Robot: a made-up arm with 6 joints. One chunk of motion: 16 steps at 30 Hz.
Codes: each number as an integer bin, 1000 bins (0 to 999) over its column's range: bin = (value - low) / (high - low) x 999, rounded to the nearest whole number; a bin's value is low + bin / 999 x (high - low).
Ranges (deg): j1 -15..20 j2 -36..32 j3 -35..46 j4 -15..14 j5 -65..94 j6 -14..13
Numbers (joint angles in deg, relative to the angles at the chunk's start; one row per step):
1: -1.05 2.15 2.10 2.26 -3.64 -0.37
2: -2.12 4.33 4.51 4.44 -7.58 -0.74
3: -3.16 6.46 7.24 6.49 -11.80 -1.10
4: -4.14 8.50 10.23 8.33 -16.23 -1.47
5: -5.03 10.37 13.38 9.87 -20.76 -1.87
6: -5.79 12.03 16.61 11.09 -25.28 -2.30
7: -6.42 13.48 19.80 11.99 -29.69 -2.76
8: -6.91 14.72 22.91 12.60 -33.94 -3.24
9: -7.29 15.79 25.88 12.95 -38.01 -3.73
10: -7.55 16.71 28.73 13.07 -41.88 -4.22
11: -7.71 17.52 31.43 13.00 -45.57 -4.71
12: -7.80 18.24 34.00 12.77 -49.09 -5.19
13: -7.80 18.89 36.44 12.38 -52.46 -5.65
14: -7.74 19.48 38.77 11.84 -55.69 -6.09
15: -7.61 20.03 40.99 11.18 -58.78 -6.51
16: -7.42 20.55 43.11 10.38 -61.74 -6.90
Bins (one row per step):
1: 398 560 458 595 386 504
2: 368 592 487 670 361 491
3: 338 624 521 740 334 477
4: 310 654 558 804 306 464
5: 285 681 597 857 278 449
6: 263 706 637 899 250 433
7: 245 727 676 930 222 416
8: 231 745 714 951 195 398
9: 220 761 751 963 170 380
10: 213 774 786 967 145 362
11: 208 786 819 965 122 344
12: 206 797 851 957 100 326
13: 206 806 881 943 79 309
14: 207 815 910 925 58 293
15: 211 823 937 902 39 277
16: 216 831 963 874 20 263

